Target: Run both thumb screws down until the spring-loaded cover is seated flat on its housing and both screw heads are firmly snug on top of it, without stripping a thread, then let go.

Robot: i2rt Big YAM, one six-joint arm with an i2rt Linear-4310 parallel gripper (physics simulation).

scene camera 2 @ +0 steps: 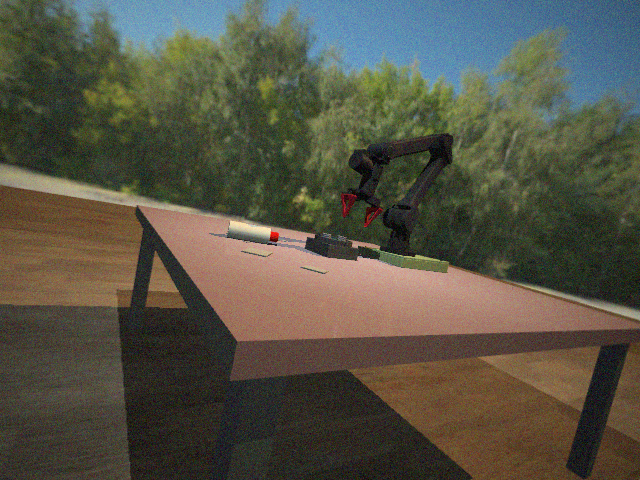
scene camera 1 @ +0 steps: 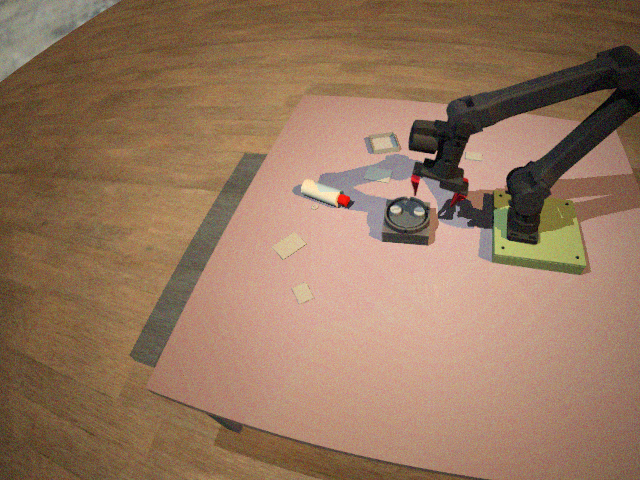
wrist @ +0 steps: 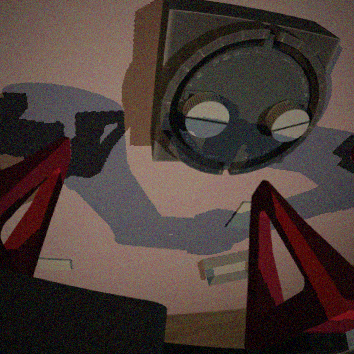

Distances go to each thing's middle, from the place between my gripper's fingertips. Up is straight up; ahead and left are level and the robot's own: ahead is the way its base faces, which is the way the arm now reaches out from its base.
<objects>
Right now my hand is 32 cm short of the white tube with red cap [scene camera 2: 238,230], 6 cm to the left of it and 10 cm above it. The rest, counted from my hand: framed tile [wrist: 224,268] 22 cm ahead, 35 cm to the right, 11 cm below.
</objects>
